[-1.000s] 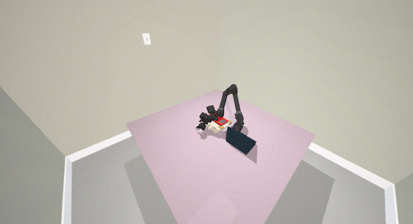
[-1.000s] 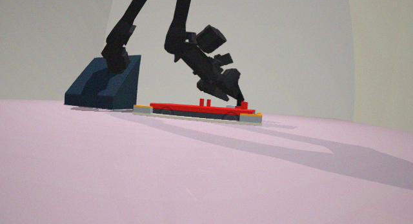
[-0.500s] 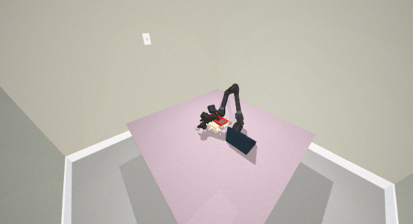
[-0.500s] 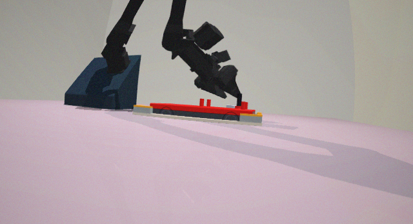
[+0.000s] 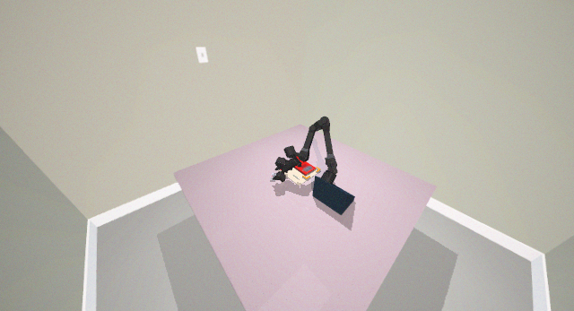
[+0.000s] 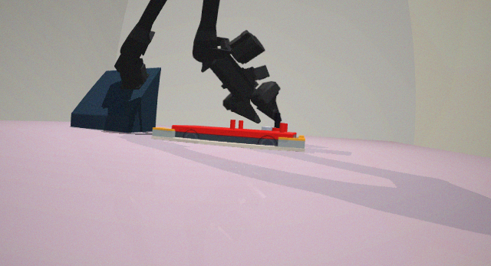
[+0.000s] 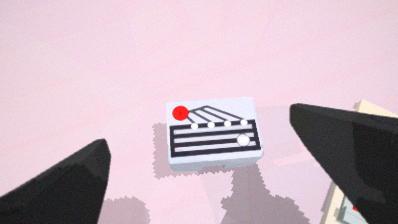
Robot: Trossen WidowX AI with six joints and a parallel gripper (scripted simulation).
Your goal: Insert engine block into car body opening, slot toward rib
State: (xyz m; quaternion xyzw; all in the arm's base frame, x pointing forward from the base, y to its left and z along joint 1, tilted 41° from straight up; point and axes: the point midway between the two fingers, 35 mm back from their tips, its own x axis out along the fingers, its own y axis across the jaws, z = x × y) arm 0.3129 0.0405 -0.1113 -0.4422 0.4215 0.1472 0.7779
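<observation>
The engine block is 30 mm below my gripper tip and 10 mm to the right of it. Also, from my gripper tip: beige plate 210 mm to the right, 40 mm behind, 30 mm below; then black peg 110 mm to the right, 20 mm ahead, 10 mm below.
</observation>
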